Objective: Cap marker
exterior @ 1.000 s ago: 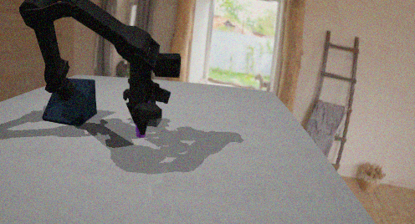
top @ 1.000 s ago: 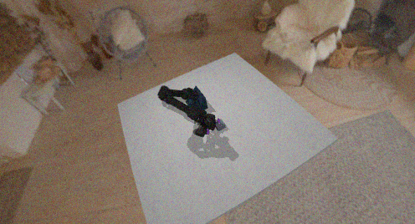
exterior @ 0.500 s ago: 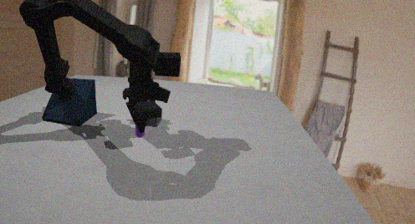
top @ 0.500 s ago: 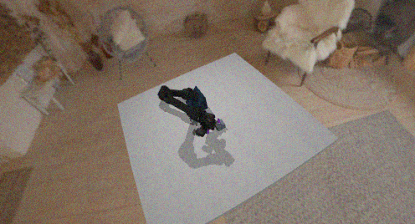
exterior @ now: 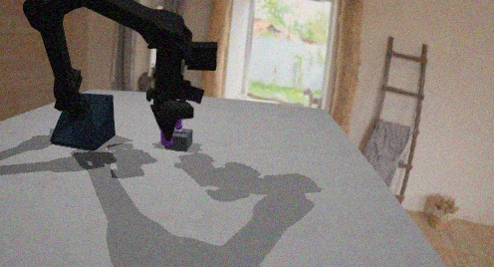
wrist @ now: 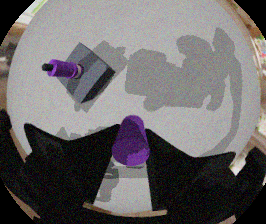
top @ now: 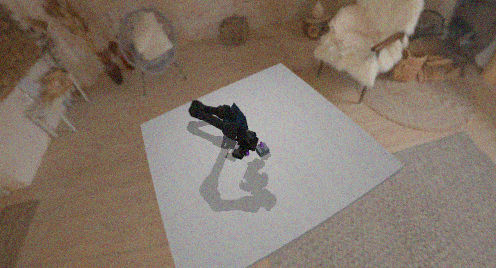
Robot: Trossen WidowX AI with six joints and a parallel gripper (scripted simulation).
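Now: the purple marker 10 cm to the left of my gripper tip and 1 cm above it. From my gripper tip the other things lie so: holder block 10 cm to the left, 4 cm below; then purple cap 1 cm above.
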